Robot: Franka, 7 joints.
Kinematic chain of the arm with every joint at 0, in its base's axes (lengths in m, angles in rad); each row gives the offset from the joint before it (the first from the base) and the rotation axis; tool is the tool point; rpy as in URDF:
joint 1: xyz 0 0 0.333 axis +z
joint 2: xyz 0 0 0 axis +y
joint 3: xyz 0 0 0.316 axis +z
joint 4: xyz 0.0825 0 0 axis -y
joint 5: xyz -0.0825 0 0.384 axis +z
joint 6: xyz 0 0 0 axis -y
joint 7: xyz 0.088 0 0 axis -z
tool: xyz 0 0 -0.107 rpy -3.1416 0 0
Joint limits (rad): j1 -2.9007..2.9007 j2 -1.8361..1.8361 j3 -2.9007..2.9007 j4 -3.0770..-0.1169 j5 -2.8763..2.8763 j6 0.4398..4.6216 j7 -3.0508..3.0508
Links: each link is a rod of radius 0.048 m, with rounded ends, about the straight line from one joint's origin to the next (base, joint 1, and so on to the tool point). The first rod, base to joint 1, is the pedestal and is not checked.
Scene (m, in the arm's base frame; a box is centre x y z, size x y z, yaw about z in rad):
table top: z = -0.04
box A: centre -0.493 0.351 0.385 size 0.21 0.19 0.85 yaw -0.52
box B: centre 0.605 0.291 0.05 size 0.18 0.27 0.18 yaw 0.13
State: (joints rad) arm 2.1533 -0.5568 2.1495 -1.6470 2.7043 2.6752 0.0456
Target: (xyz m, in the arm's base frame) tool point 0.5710 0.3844 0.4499
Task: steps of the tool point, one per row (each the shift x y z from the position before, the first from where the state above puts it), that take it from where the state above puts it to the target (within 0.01 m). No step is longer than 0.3 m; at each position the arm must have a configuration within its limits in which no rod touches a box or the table.
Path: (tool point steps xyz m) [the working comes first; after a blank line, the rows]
Joints at the target: 0.2663 0.3932 0.4130 -1.5811 2.5921 2.7574 0.0456
Straight joint move there: touches box A.

1: -0.1174 0.1654 -0.1544
2: -0.0081 0.1957 -0.0873
3: 0.0655 0.1621 -0.0129
4: 0.0867 0.1007 0.0435
5: 0.0692 0.0448 0.0682
6: -0.0526 0.0394 -0.0277
7: -0.0534 0.0845 -0.0008
8: -0.0066 0.1332 0.0298
9: 0.0869 0.1487 0.0478
10: 0.1910 0.1012 0.0452
11: 0.2534 -0.0058 0.0305
12: 0.2392 -0.1305 0.0228

